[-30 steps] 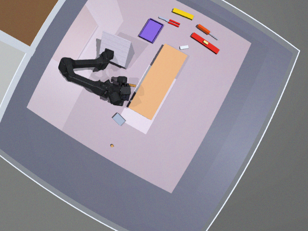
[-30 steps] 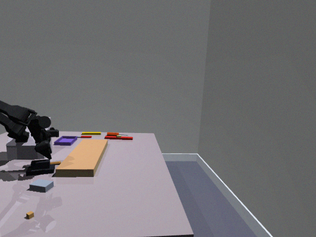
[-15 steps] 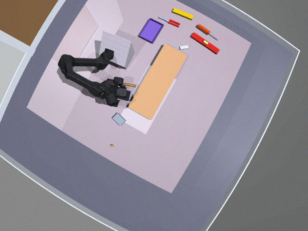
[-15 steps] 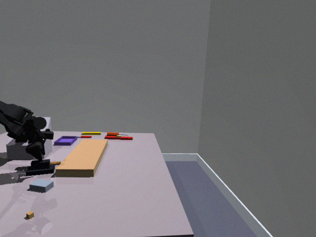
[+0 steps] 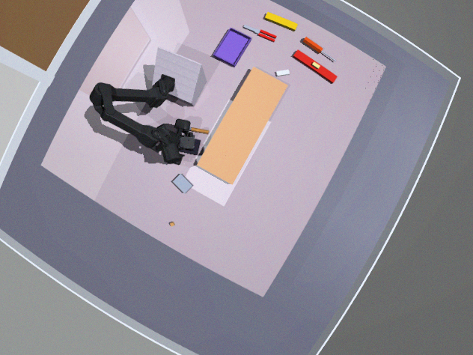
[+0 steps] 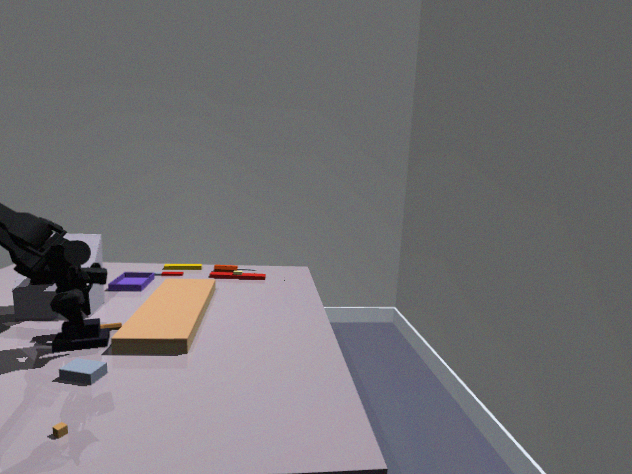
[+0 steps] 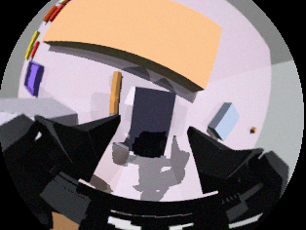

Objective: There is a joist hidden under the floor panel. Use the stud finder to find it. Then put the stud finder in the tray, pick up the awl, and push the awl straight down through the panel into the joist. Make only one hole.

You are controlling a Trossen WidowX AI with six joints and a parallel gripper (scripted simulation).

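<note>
Right now the stud finder is 3 cm behind my gripper tip and 2 cm below it. Also, from my gripper tip: grey-blue block (5 cm ahead, 17 cm to the right, 5 cm below); small orange cube (7 cm ahead, 36 cm to the right, 5 cm below); awl (1 cm behind, 8 cm to the left, 5 cm below).
</note>
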